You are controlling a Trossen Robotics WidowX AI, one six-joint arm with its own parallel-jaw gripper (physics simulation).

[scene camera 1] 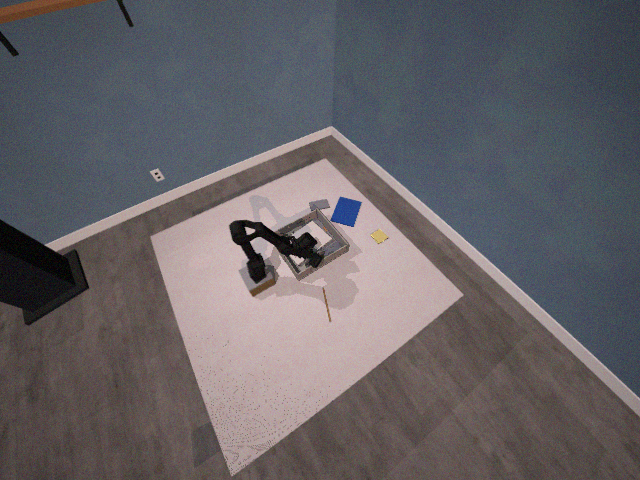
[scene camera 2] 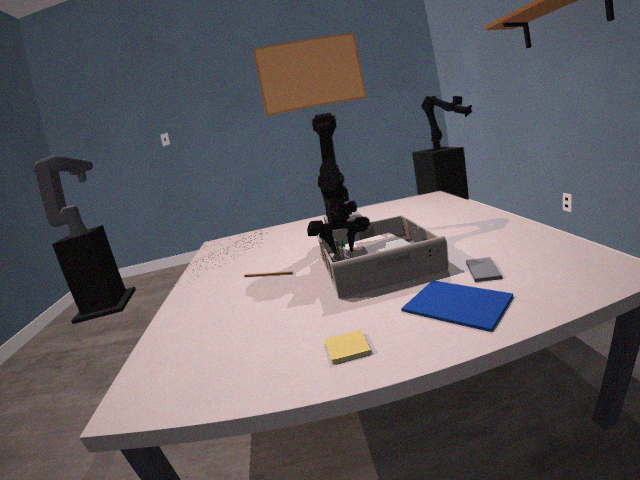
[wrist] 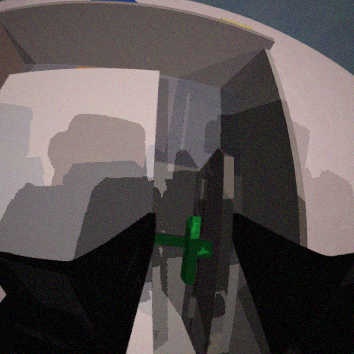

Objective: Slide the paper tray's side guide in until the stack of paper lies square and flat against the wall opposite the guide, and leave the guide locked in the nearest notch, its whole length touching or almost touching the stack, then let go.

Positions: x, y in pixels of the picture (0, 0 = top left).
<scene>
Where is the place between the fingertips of my gripper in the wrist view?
At 192, 219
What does the blue book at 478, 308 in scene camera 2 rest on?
The table.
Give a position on a grey paper tray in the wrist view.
At 224, 142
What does the yellow note pad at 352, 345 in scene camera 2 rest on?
The table.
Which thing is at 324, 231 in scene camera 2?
My gripper.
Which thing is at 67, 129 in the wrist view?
A white paper stack.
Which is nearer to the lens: the blue book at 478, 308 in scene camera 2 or the yellow note pad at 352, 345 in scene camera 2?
The yellow note pad.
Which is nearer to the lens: the white paper stack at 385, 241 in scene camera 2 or the yellow note pad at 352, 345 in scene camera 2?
The yellow note pad.
</scene>
